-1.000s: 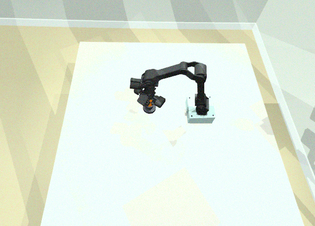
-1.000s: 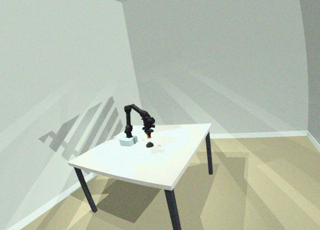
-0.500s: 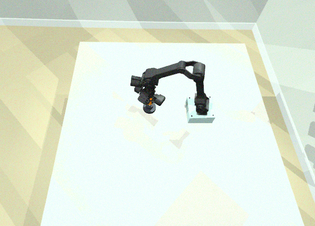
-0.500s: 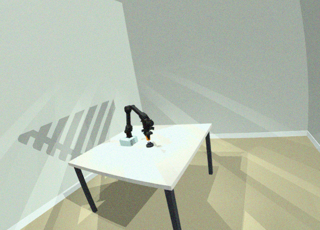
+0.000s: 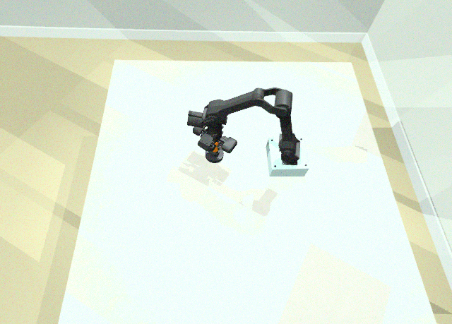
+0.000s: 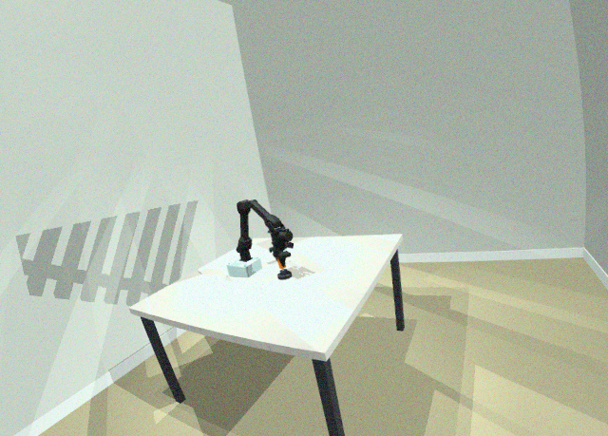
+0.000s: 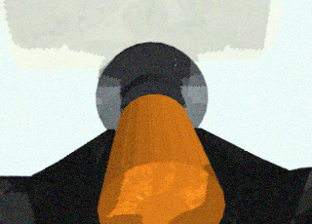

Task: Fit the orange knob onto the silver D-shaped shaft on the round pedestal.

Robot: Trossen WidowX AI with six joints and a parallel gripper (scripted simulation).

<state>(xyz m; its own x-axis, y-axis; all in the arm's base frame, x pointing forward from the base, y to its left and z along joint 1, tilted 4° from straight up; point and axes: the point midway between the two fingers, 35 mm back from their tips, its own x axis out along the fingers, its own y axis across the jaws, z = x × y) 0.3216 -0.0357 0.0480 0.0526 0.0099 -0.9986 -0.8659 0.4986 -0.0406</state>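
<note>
The orange knob lies 30 mm above my gripper tip. The rest, counted from my gripper tip: round pedestal (40 mm below).
</note>
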